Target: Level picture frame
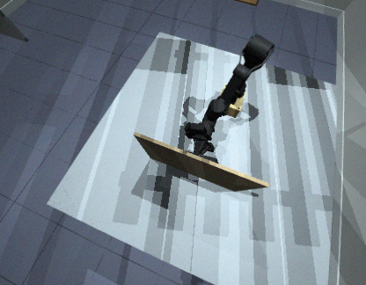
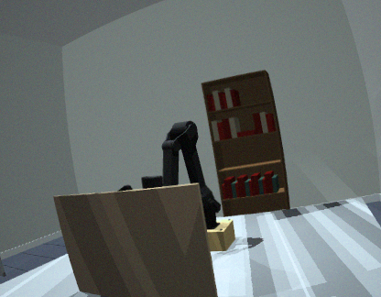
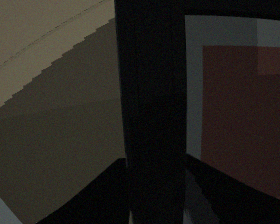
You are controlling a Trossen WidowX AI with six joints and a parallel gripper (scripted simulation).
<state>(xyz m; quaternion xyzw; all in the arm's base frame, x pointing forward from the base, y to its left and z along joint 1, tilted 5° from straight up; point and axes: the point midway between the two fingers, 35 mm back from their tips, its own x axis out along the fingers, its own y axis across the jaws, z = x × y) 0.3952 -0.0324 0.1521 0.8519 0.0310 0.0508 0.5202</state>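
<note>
Now: the picture frame 5 cm below my gripper tip and 2 cm to the left of it. From my gripper tip the other things lie so: tan wall panel (6 cm below, 1 cm to the left, 1 cm ahead).
</note>
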